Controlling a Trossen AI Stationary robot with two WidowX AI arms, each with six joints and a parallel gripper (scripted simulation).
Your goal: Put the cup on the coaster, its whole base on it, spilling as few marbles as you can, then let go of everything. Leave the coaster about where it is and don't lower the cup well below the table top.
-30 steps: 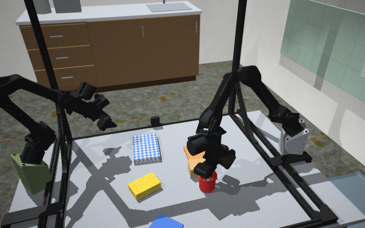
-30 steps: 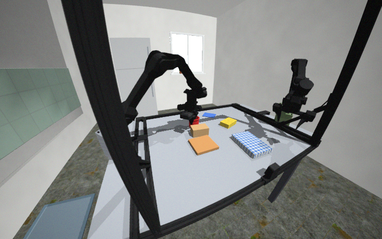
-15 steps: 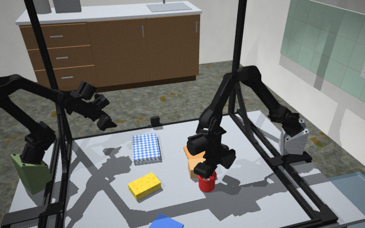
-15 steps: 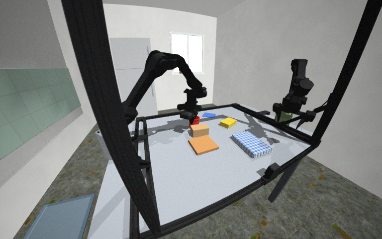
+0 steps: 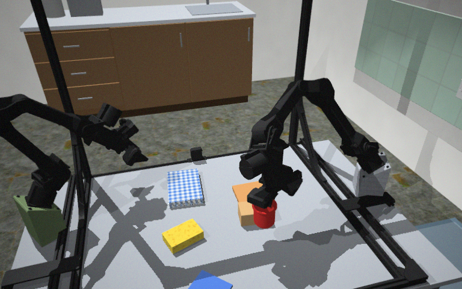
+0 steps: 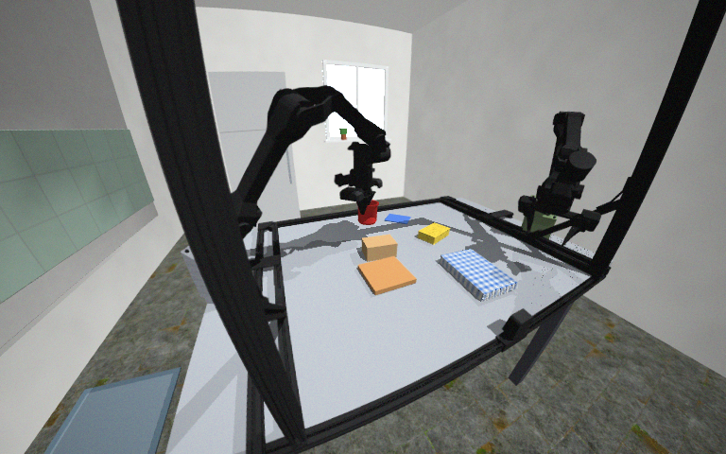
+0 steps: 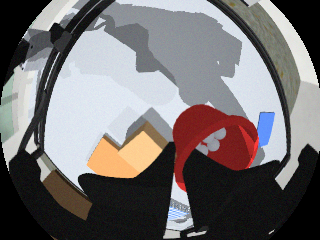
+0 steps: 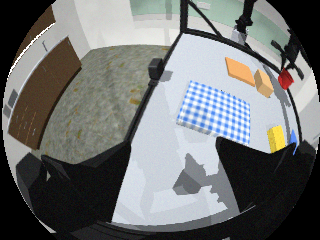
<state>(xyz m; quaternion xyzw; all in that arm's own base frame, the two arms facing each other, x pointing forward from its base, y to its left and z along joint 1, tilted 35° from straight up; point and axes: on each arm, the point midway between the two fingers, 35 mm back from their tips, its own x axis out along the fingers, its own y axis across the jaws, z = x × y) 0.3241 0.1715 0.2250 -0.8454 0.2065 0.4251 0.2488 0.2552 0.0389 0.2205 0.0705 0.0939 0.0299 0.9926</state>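
Right now my left hand is 2 cm short of the red cup, 2 cm to the left of it and 4 cm above it. Round my left hand: blue flat piece: 17 cm ahead, 21 cm to the right, 15 cm below; tan block: 7 cm behind, 3 cm to the right, 12 cm below; flat orange square: 18 cm behind, 1 cm to the right, 14 cm below.
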